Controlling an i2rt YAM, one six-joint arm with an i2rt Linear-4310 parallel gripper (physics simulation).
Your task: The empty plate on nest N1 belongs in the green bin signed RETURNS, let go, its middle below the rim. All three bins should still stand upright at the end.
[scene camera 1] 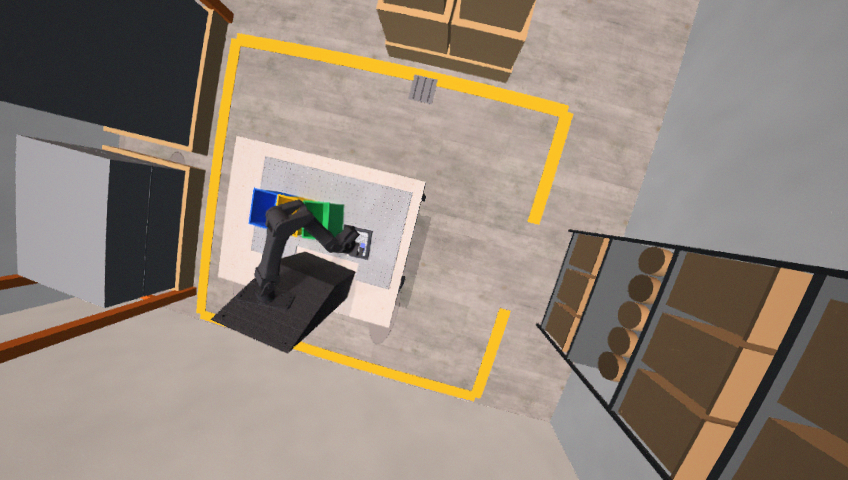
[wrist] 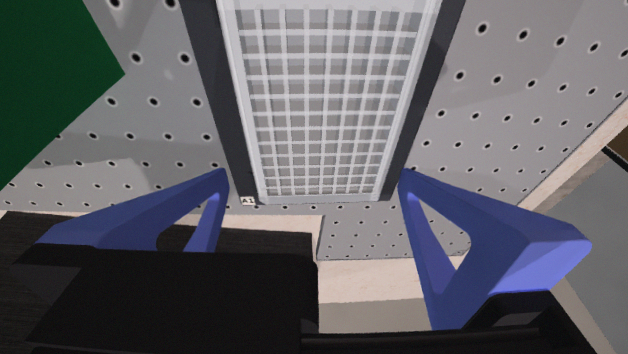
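Seen in the pictures: gripper, fingertip midpoint: (scene camera 1: 355,248) (wrist: 313,177); arm's base, link origin: (scene camera 1: 267,297).
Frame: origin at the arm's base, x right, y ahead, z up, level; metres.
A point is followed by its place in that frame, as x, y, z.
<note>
The empty plate (scene camera 1: 365,237) @[0.301, 0.204, -0.373] (wrist: 320,95) @[0.264, 0.190, -0.363], pale with a grid of wells, lies flat in the dark frame of the nest (scene camera 1: 370,245) (wrist: 224,100). A small tag at the nest's near corner in the wrist view reads A1; no N1 sign is readable. My gripper (scene camera 1: 361,245) @[0.253, 0.150, -0.350] (wrist: 313,177) @[0.253, 0.150, -0.350] is open and empty, its blue fingers wide apart, over the near end of the plate. The green bin (scene camera 1: 334,217) @[0.176, 0.316, -0.281] (wrist: 40,75) @[0.167, 0.232, -0.346] stands upright to the left of the nest. Its sign is not readable.
The blue bin (scene camera 1: 261,208) @[-0.211, 0.369, -0.270] and the yellow bin (scene camera 1: 289,197) @[-0.008, 0.416, -0.209] stand upright in a row with the green one; my arm partly covers the yellow. The perforated board (scene camera 1: 380,202) @[0.386, 0.390, -0.389] (wrist: 500,110) @[0.379, 0.144, -0.389] lies under nest and bins. The dark arm base (scene camera 1: 279,303) @[0.059, -0.018, 0.009] stands at the table's edge.
</note>
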